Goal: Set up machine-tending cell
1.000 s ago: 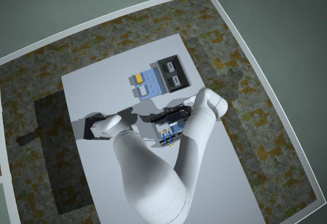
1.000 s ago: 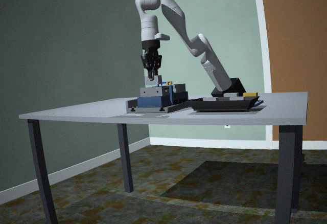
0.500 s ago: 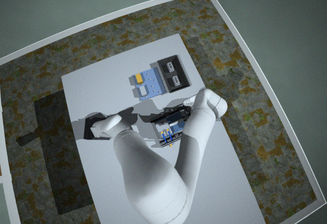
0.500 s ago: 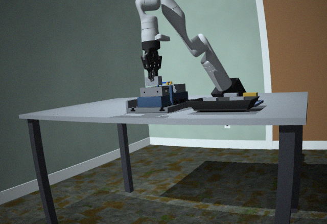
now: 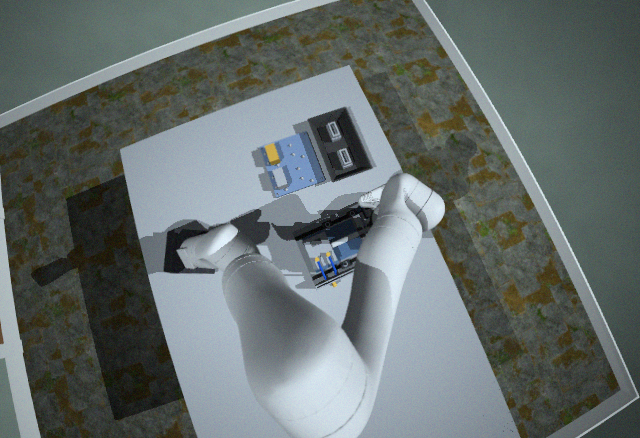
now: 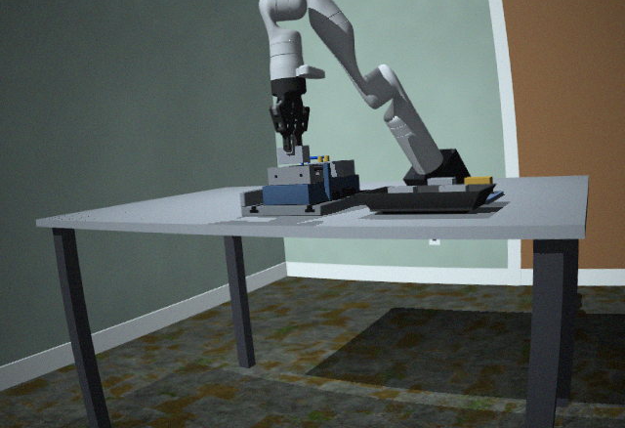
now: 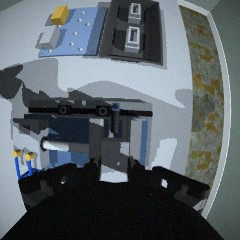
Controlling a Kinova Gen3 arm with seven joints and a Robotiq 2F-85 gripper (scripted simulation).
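Right now my hand is 10 cm above the vise, 7 cm past it and 2 cm to the right of it. From my hand the other things lie so: brass blank 39 cm to the left, 12 cm below, 9 cm behind.
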